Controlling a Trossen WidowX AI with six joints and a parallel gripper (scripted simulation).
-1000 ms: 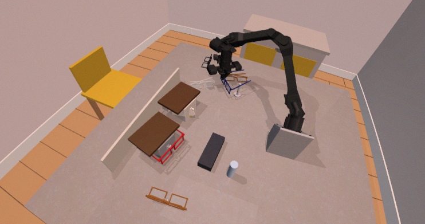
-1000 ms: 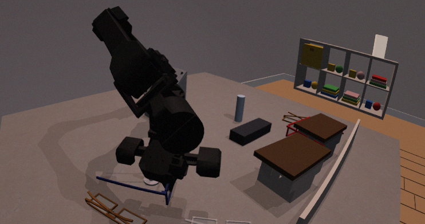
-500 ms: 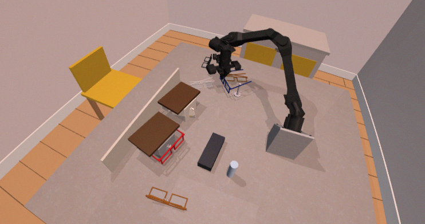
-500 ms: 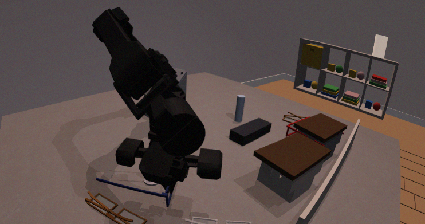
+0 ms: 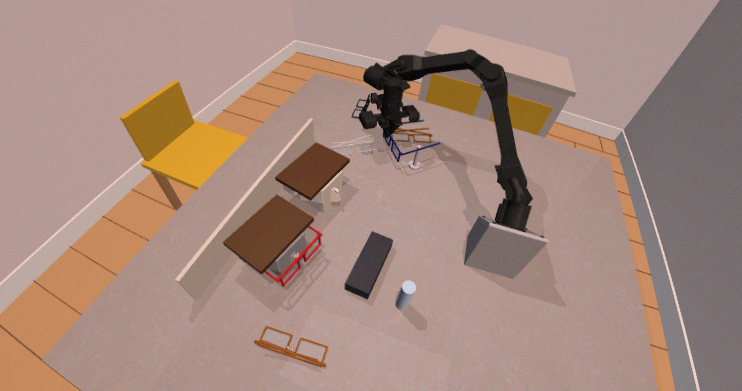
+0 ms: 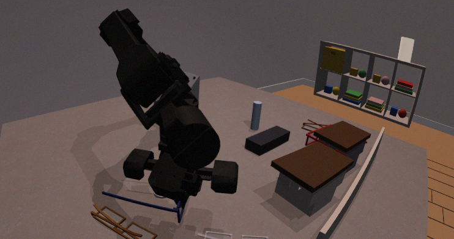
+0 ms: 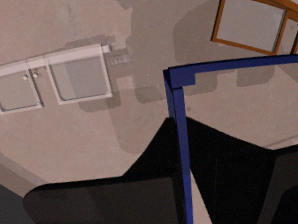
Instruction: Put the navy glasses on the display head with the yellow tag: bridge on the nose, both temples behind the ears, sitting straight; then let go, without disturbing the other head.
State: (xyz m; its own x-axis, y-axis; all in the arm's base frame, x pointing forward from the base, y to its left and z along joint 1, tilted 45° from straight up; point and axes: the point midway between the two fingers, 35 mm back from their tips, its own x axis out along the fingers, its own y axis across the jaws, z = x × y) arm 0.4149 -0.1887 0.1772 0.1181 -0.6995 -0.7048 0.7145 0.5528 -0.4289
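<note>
Right now the dark box is 13 cm behind my gripper tip, 42 cm to the left of it and 4 cm below it. From my gripper tip the other things lie so: long beige board 21 cm ahead, 39 cm to the left.
</note>
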